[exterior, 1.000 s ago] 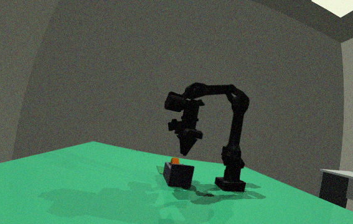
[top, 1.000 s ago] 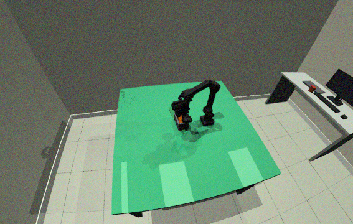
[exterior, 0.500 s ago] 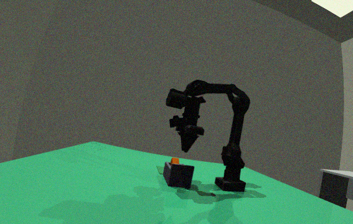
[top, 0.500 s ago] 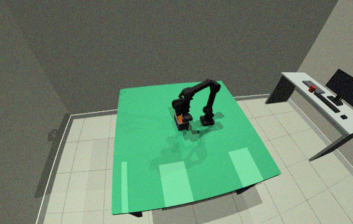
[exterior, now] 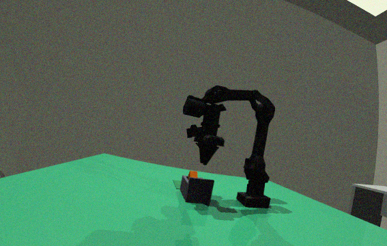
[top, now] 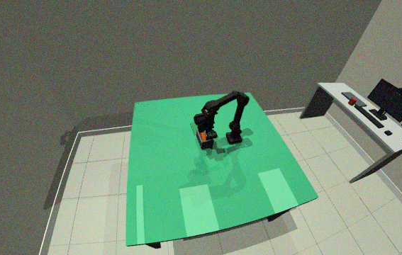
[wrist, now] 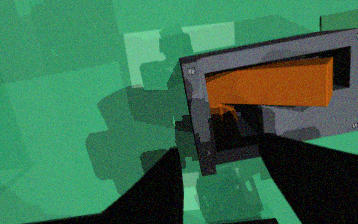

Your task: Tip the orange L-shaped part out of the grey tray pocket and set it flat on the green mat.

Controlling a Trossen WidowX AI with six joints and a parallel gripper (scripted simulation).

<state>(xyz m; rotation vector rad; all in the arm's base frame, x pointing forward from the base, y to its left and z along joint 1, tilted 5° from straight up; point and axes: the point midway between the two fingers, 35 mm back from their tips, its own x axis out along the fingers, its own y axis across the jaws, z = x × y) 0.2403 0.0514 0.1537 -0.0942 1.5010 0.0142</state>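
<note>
My gripper tip is 4 cm to the left of the orange L-shaped part and 10 cm above it. Also, from my gripper tip: dark green mat (1 cm ahead, 22 cm to the right, 16 cm below).
</note>
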